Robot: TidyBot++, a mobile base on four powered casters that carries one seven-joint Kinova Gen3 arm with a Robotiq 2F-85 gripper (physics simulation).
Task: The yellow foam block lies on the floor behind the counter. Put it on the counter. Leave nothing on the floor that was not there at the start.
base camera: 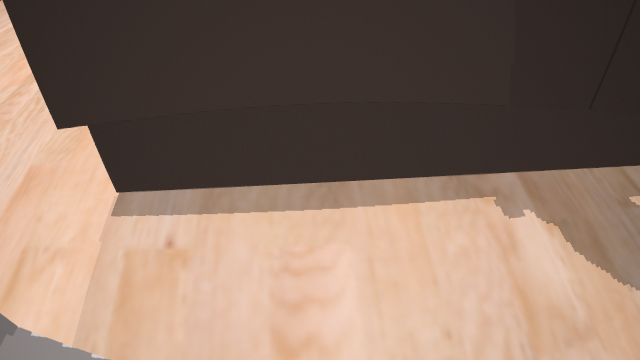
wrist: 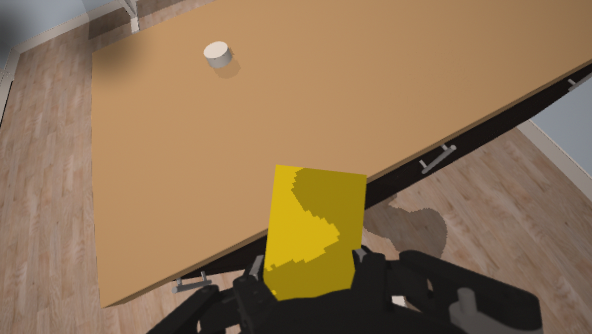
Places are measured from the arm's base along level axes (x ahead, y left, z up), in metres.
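Pixels of known places: gripper, fingertip midpoint: [wrist: 307, 260].
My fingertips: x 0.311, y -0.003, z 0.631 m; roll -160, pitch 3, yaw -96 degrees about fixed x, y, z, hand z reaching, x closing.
Note:
For each thing: its top centre in the pictures, then the offset to it from my fingertips. Level surfaces: height alone.
- yellow foam block, middle of its top: [wrist: 308, 225] 0.018 m ahead, 0.008 m right, 0.051 m up
- white round object, middle of its top: [wrist: 215, 49] 0.414 m ahead, 0.073 m left, 0.093 m down
- Wooden floor, its level: 1.027 m down
The yellow foam block [wrist: 315, 230] is held between the fingers of my gripper [wrist: 307, 260] in the wrist view. The gripper is shut on it, and the block's far end overlaps the near edge of the counter top in that view. The counter [wrist: 240, 130] [base camera: 280, 60] has a brown top and dark sides. In the base camera view its dark side stands across the upper part. The gripper and the block do not show in the base camera view. The gap between the block and the counter top is hard to judge.
A white round object [wrist: 218, 55] stands on the counter top toward the far left corner. Drawer handles [wrist: 439, 160] [wrist: 192, 285] stick out from the counter's near side. Wooden floor [base camera: 310, 280] [wrist: 50, 165] lies around the counter. A blue wall [wrist: 565, 125] shows at the right.

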